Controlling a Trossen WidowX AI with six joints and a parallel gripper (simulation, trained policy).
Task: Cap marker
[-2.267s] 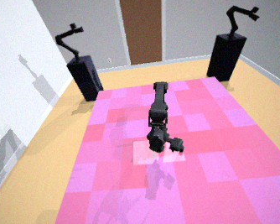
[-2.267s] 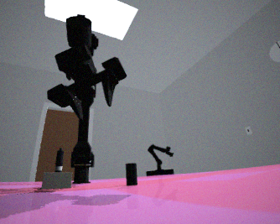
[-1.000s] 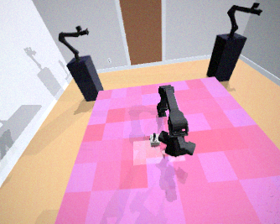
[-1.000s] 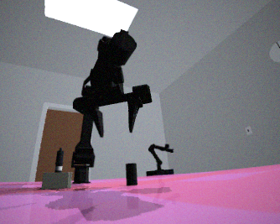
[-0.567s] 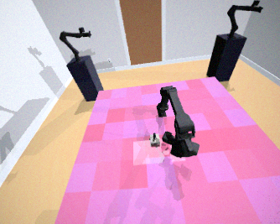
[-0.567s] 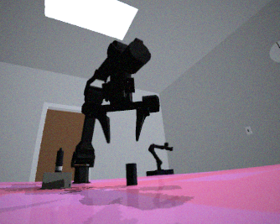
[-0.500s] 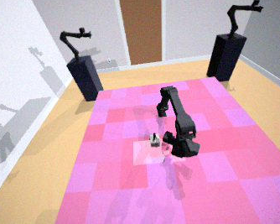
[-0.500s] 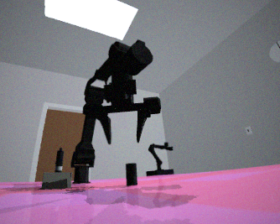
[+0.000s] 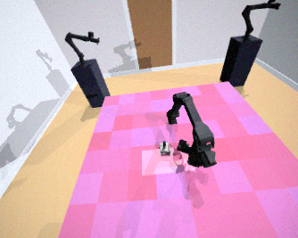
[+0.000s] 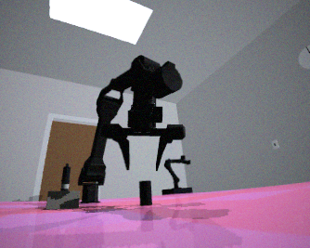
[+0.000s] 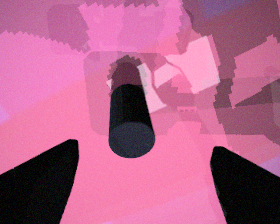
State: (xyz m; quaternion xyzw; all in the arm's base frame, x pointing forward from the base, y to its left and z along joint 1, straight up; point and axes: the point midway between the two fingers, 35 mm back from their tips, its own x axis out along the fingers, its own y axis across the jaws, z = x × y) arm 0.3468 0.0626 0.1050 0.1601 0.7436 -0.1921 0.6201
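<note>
The dark cap is 50 mm below my gripper tip, 10 mm to the left of it and 10 mm behind it. From my gripper tip the other things lie so: holder block: 150 mm to the right, 100 mm behind, 50 mm below.
</note>
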